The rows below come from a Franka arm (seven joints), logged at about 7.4 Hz.
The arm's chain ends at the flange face. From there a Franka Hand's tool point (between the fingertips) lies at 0.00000 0.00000 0.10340 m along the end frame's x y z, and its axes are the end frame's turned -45 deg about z.
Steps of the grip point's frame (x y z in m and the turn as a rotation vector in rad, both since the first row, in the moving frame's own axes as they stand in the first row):
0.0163 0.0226 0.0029 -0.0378 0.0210 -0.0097
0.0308 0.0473 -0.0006 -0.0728 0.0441 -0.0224
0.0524 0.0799 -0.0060 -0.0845 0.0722 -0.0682
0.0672 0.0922 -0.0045 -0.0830 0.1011 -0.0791
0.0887 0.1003 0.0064 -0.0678 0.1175 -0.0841
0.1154 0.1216 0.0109 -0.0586 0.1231 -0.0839
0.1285 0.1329 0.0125 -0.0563 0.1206 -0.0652
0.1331 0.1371 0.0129 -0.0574 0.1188 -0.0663
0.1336 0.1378 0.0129 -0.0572 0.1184 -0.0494
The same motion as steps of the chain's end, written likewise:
0.0232 0.0032 0.0030 -0.0119 0.0416 -0.0097
0.0467 0.0097 -0.0002 -0.0203 0.0827 -0.0224
0.0821 0.0189 -0.0054 -0.0087 0.1108 -0.0682
0.0994 0.0195 -0.0036 0.0128 0.1302 -0.0791
0.1203 0.0124 0.0073 0.0351 0.1310 -0.0841
0.1546 0.0096 0.0119 0.0456 0.1285 -0.0839
0.1721 0.0082 0.0134 0.0455 0.1251 -0.0652
0.1784 0.0077 0.0138 0.0434 0.1246 -0.0663
0.1792 0.0077 0.0138 0.0433 0.1242 -0.0494

